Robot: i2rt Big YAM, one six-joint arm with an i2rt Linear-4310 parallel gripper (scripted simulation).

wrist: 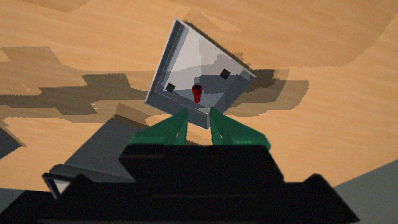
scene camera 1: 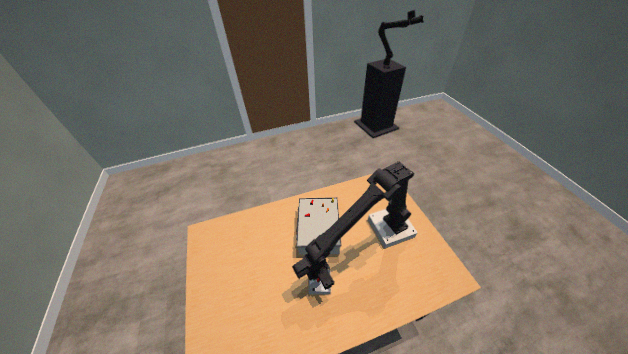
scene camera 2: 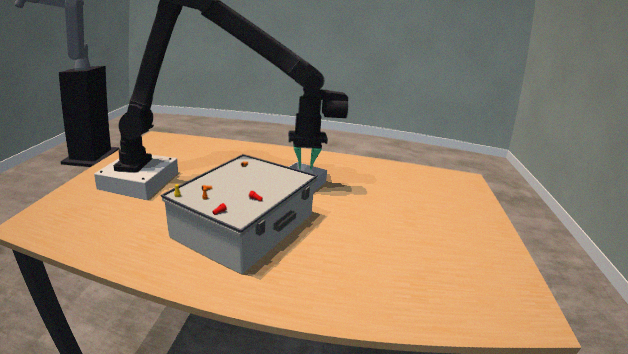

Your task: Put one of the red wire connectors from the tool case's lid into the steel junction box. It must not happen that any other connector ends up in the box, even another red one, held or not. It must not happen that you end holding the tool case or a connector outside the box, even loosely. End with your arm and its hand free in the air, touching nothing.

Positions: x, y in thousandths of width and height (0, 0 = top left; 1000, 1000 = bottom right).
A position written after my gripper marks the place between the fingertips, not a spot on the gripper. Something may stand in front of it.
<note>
I see my gripper (scene camera 2: 486, 476) and a grey tool case (scene camera 2: 458, 544).
The grey tool case shows as well in the wrist view (wrist: 245, 708) and in scene camera 1 (scene camera 1: 494, 643). My gripper is seen too in the wrist view (wrist: 499, 498).
</note>
